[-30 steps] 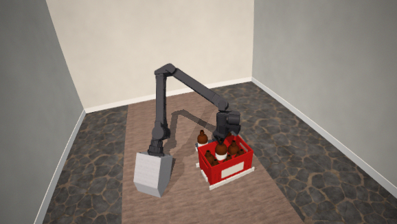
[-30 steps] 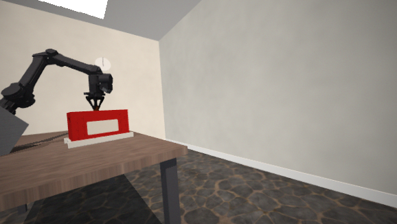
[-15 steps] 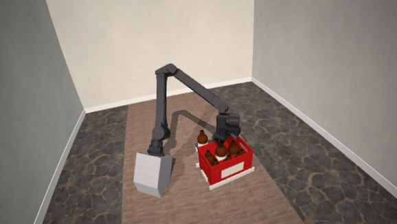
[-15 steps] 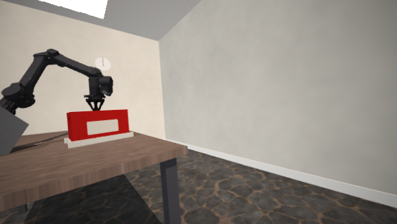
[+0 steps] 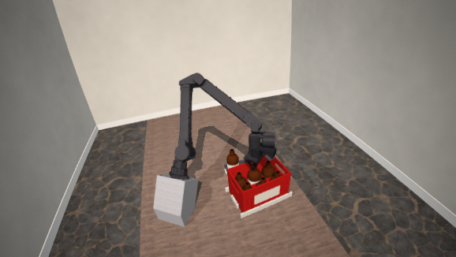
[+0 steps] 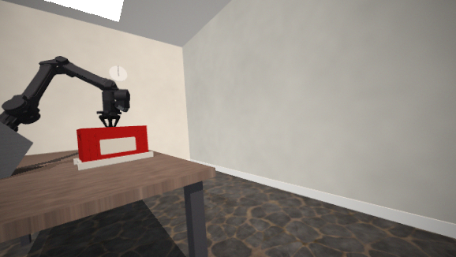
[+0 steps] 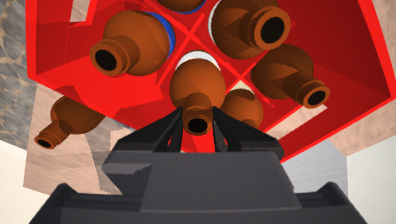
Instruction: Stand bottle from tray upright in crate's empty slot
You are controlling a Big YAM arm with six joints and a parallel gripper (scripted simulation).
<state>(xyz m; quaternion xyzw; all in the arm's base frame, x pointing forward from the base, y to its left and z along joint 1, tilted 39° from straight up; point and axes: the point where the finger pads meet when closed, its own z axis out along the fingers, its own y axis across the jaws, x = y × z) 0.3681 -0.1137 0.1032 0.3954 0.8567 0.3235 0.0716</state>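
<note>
The red crate is 10 mm ahead of my hand, 40 mm to the right of it and 90 mm below it. Also, from my hand: grey tray: 20 mm ahead, 190 mm to the left, 160 mm below.
</note>
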